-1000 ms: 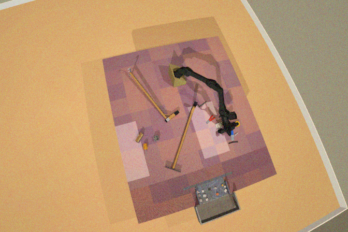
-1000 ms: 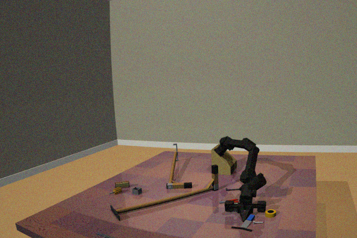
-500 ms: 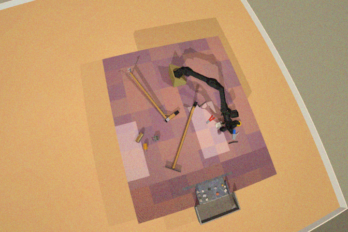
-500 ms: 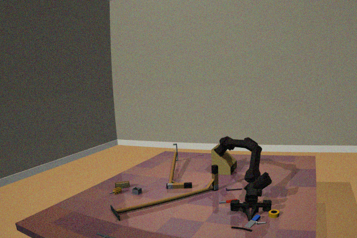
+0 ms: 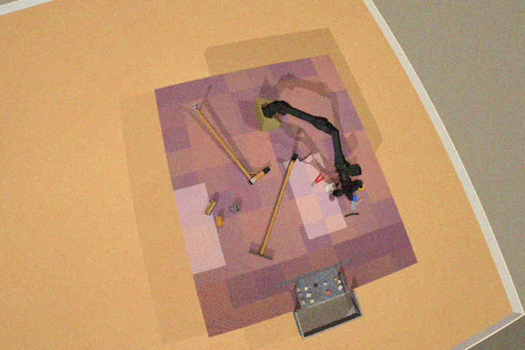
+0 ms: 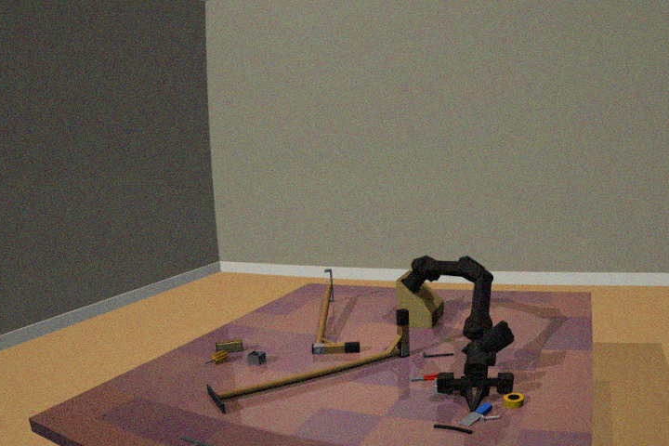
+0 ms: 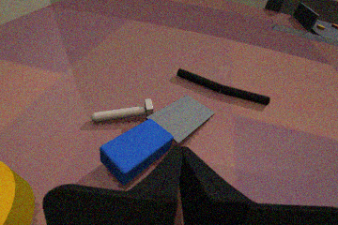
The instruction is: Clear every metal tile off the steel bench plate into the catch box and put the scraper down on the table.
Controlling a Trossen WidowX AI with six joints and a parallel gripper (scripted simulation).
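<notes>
Right now the blue-handled tool is 1 cm to the left of my gripper tip and 1 cm ahead of it. Round my gripper tip: grey box (69 cm to the right, 11 cm behind); then yellow tape roll (8 cm to the left, 7 cm behind); then long scraper (45 cm to the right, 7 cm behind, 6 cm above).
</notes>
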